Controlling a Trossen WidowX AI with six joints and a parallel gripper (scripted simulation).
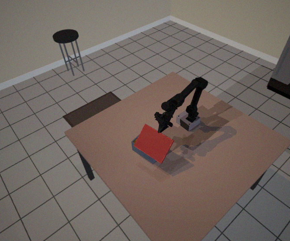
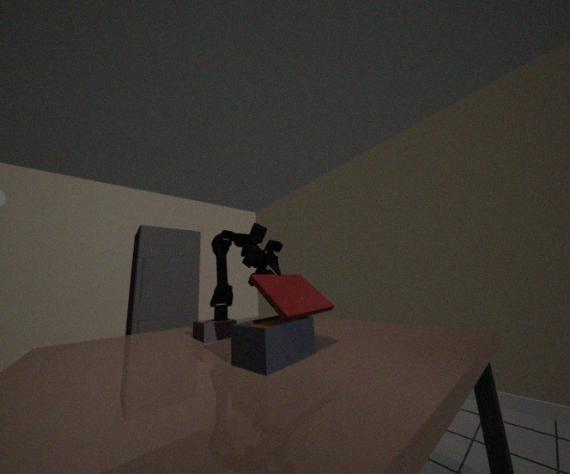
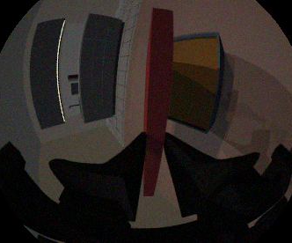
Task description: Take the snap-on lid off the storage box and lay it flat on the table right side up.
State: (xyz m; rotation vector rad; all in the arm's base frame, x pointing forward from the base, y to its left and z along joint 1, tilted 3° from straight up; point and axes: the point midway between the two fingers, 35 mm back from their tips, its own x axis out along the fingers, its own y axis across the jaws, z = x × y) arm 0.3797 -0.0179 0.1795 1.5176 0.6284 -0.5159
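Right now the red lid is 70 mm ahead of my gripper tip and 50 mm below it. Also, from my gripper tip: storage box 180 mm below, 70 mm to the right, 40 mm ahead.
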